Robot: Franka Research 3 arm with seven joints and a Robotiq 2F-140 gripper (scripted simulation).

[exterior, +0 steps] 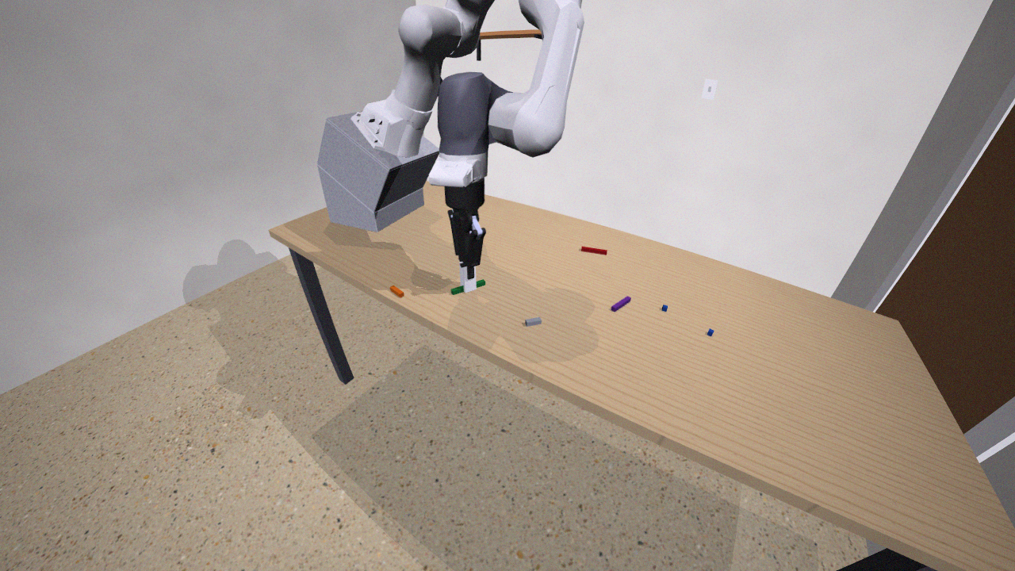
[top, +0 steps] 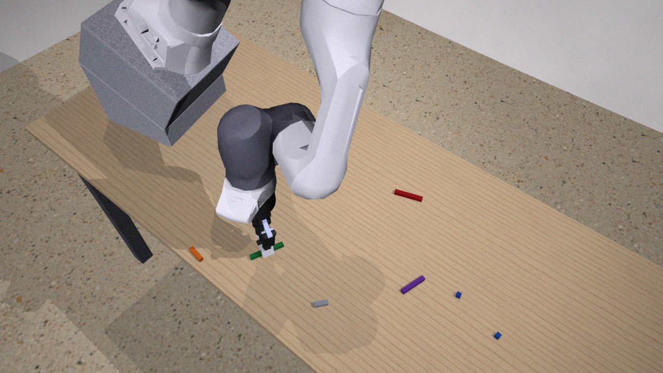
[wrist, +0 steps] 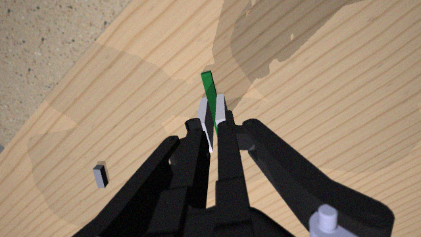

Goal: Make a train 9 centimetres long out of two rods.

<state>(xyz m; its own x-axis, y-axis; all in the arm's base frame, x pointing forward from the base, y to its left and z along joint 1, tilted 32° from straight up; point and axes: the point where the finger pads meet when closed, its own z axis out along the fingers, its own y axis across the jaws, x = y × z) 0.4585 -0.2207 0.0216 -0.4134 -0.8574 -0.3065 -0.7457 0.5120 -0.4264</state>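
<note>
My hand is 310 mm short of the purple rod, 120 mm to the right of it and 30 mm above it. Round my hand: orange rod 130 mm behind, 100 mm to the right, 30 mm below; green rod 30 mm below; grey rod 180 mm ahead, 30 mm to the right, 30 mm below.
</note>
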